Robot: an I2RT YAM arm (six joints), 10 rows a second.
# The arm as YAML. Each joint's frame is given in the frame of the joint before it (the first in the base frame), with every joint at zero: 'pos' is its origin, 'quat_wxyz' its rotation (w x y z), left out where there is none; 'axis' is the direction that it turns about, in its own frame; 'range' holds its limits. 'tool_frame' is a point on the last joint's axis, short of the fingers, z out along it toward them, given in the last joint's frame.
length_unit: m
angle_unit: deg
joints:
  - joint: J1
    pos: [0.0, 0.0, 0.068]
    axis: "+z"
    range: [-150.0, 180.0]
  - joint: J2
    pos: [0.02, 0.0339, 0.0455]
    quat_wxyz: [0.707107, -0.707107, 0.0, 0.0]
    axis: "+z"
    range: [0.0, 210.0]
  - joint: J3
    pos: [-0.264, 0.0, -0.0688]
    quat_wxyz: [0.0, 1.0, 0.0, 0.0]
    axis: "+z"
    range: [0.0, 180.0]
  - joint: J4
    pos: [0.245, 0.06, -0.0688]
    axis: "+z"
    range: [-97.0, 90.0]
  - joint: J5
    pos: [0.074, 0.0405, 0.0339]
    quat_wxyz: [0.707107, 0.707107, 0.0, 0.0]
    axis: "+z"
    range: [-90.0, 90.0]
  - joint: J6
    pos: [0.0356, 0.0, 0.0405]
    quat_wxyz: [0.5, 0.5, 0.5, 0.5]
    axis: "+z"
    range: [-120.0, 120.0]
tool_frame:
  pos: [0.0, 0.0, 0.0]
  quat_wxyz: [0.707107, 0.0, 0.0, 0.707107]
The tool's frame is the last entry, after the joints.
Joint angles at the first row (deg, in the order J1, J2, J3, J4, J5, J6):
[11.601 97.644 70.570 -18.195 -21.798 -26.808]
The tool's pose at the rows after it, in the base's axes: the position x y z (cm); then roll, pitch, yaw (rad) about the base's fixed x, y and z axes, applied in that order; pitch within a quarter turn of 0, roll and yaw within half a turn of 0:
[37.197, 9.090, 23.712, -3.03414, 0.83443, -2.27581]
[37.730, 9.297, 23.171, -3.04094, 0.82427, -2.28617]
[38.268, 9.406, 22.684, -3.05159, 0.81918, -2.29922]
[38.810, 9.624, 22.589, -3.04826, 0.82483, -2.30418]
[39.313, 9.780, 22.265, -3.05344, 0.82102, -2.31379]
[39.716, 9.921, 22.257, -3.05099, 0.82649, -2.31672]
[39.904, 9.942, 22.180, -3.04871, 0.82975, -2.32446]
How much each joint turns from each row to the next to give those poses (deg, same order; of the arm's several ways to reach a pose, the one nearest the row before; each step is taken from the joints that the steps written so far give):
[0.176 1.753 1.318 -0.172 0.262 0.525]
[0.176 1.581 0.792 0.263 0.439 0.265]
[0.000 1.498 0.794 0.348 0.092 0.352]
[0.174 1.143 1.053 0.616 0.349 0.527]
[0.088 1.314 0.965 0.178 0.264 0.353]
[0.088 0.798 0.881 0.349 0.175 0.351]
[0.002 0.352 0.179 0.527 0.353 0.438]

